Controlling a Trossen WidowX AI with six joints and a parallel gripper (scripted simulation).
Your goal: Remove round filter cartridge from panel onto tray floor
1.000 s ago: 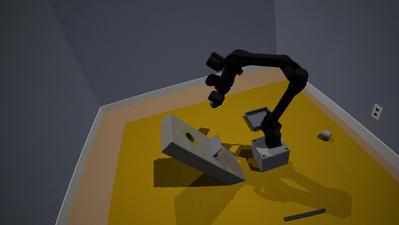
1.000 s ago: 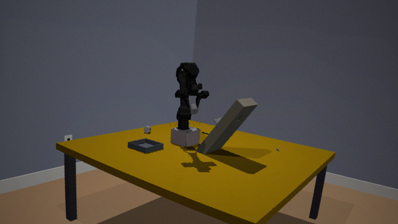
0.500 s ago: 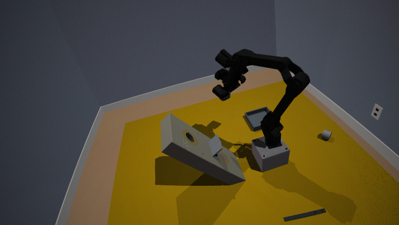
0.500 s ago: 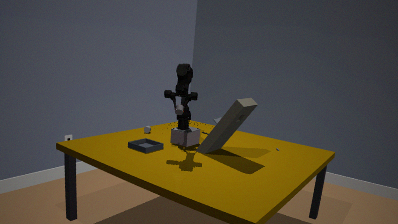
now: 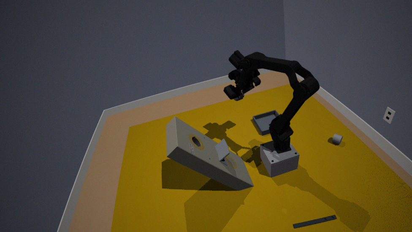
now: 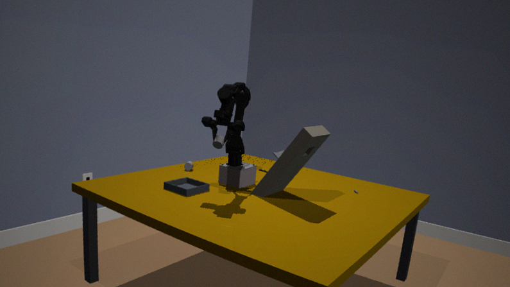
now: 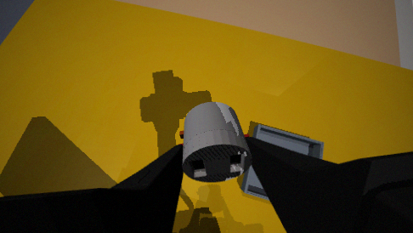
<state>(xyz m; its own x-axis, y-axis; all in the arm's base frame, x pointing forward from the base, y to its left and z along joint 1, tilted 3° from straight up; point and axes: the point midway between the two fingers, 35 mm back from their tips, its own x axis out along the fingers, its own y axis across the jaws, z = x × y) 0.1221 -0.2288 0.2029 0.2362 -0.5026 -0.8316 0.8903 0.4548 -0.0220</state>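
Right now my gripper tip is 16 cm past the dark tray, 3 cm to the left of it and 24 cm above it. Round my gripper tip: round grey filter cartridge (right at my gripper tip); then beige service panel (20 cm ahead, 28 cm to the left, 7 cm below).
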